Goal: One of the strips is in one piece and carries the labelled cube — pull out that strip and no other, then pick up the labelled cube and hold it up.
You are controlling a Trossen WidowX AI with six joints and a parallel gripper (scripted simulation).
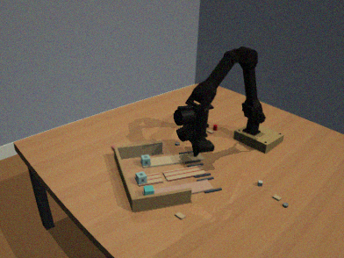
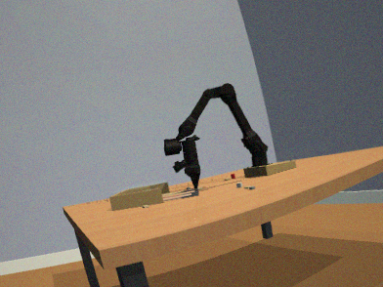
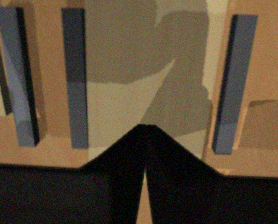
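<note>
Now: gripper tip 8 cm short of the pale strip and 5 cm to the left of it. Also, from my gripper tip: red piece 26 cm behind, 9 cm to the right, 1 cm above.
</note>
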